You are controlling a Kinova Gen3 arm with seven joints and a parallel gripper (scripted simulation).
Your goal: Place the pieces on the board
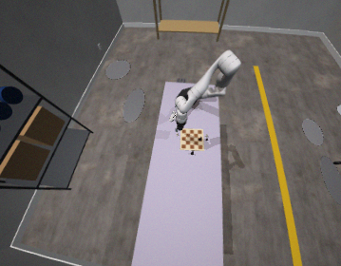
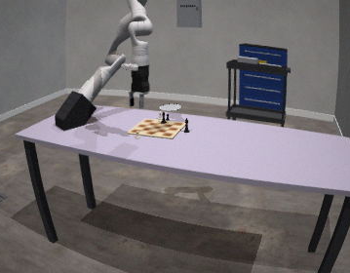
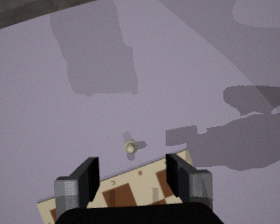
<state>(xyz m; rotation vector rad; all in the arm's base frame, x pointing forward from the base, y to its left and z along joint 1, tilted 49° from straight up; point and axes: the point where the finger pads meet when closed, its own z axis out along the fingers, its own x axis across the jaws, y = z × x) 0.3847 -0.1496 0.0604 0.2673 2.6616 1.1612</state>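
The white pawn is 140 mm below my hand. Round my hand: chessboard 10 mm ahead, 140 mm to the left, 150 mm below; then black king 140 mm ahead, 180 mm to the left, 120 mm below; then white bishop 60 mm behind, 270 mm to the left, 130 mm below.
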